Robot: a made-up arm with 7 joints.
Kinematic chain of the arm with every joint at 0, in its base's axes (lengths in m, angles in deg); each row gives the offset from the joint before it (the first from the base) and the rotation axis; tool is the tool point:
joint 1: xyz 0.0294 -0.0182 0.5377 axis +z
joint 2: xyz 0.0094 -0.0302 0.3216 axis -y
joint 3: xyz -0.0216 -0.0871 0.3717 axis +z
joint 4: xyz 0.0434 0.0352 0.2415 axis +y
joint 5: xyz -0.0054 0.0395 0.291 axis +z
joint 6: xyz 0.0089 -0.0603 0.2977 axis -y
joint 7: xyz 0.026 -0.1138 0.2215 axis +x
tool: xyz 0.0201 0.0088 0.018
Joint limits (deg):
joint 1: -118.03..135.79
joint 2: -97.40..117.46
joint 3: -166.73..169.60
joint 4: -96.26..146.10
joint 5: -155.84..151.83
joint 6: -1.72..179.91
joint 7: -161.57..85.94
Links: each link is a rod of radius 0.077 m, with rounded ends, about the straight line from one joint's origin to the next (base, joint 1, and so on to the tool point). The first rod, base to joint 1, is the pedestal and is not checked.
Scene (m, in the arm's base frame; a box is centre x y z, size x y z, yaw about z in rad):
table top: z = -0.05
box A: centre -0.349 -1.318 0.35 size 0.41 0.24 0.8 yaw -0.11
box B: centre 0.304 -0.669 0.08 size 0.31 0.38 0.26 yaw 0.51
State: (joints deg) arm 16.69 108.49 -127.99 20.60 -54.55 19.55 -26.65
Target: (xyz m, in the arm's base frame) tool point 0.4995 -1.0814 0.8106
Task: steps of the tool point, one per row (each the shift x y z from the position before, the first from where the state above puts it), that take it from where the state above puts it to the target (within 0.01 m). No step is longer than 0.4 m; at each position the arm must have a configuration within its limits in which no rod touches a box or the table.
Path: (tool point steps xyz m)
1: 0.0045 -0.1358 0.1881
2: 0.0374 -0.1183 0.2213
3: 0.0744 -0.0853 0.2444
4: 0.1102 -0.0395 0.2532
5: 0.1415 0.0144 0.2460
6: 0.1623 0.0715 0.2220
7: 0.2570 -0.1917 -0.1217
8: 0.3019 -0.1087 -0.1988
9: 0.3041 0.0157 -0.2520
10: 0.2534 0.1517 -0.2648

